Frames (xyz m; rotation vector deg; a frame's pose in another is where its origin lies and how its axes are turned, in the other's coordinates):
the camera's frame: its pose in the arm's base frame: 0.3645 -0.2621 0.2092 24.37 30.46 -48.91
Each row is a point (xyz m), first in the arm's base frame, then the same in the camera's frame.
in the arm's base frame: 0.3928 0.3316 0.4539
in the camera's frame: -0.4818 0.4064 -0.1261
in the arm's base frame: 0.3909 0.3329 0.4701
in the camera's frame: -0.4932 0.4079 -0.1145
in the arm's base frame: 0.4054 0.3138 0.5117
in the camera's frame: -0.4989 0.4140 -0.0673
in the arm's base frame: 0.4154 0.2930 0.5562
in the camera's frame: -0.5077 0.4160 -0.0179
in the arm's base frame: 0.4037 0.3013 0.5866
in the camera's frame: -0.5371 0.4159 -0.0016
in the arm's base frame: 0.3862 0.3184 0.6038
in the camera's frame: -0.5669 0.4144 -0.0021
